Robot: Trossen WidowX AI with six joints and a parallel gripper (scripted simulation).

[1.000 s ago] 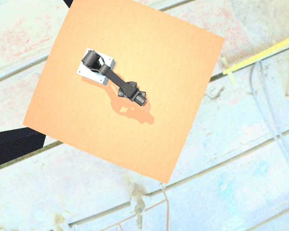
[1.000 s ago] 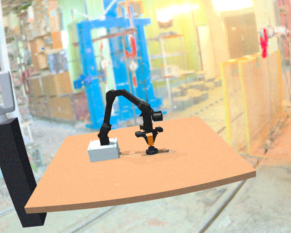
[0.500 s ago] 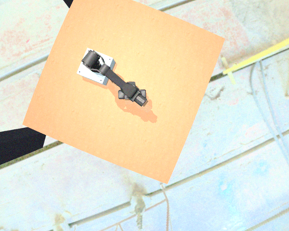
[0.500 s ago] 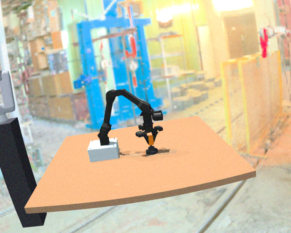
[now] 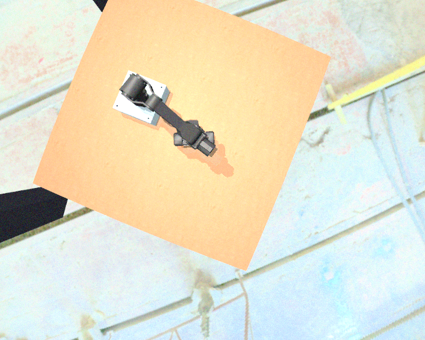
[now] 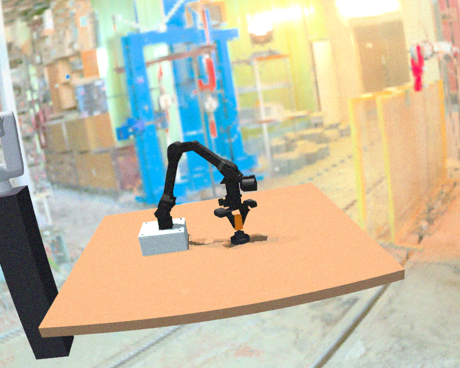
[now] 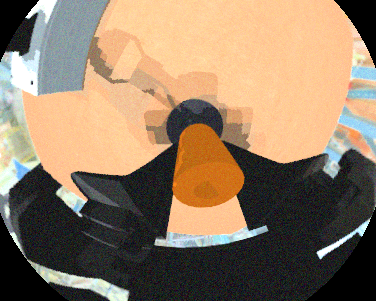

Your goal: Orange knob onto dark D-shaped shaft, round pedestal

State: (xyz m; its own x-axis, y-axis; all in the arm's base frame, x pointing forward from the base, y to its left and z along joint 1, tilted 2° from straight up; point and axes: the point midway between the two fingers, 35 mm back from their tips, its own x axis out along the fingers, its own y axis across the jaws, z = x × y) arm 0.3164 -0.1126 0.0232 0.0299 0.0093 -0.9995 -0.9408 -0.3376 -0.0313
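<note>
The orange knob is 20 mm above my gripper tip. Also, from my gripper tip: dark round pedestal: 40 mm below.
</note>
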